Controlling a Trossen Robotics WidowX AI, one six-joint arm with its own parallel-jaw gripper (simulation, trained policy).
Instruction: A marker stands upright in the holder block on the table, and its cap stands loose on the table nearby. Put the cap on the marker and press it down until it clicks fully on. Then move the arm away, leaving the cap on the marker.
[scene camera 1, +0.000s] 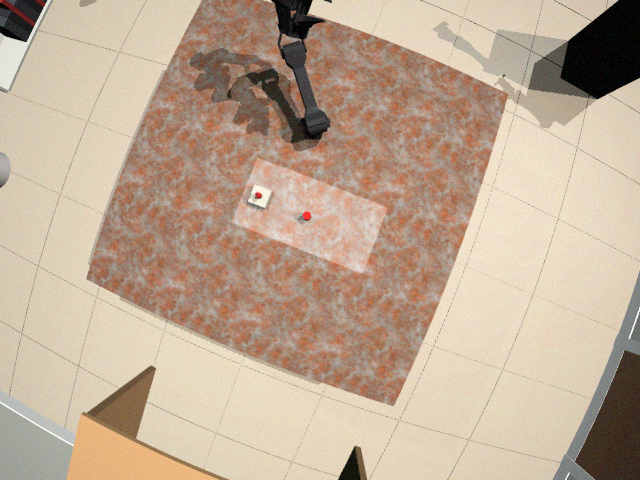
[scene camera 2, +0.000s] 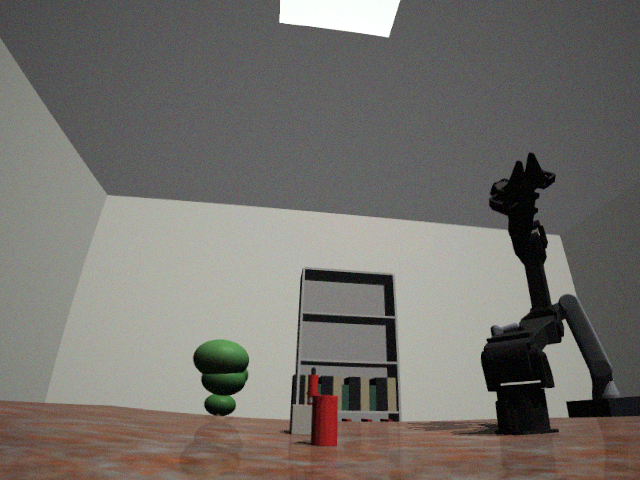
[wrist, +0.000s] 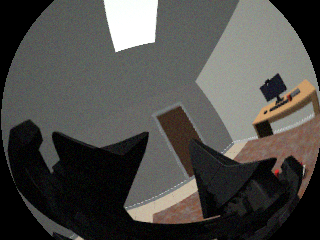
Observation:
In view: my gripper (scene camera 2: 525, 156) and a red cap (scene camera 2: 324, 408).
My gripper is seen too in the wrist view (wrist: 169, 139).

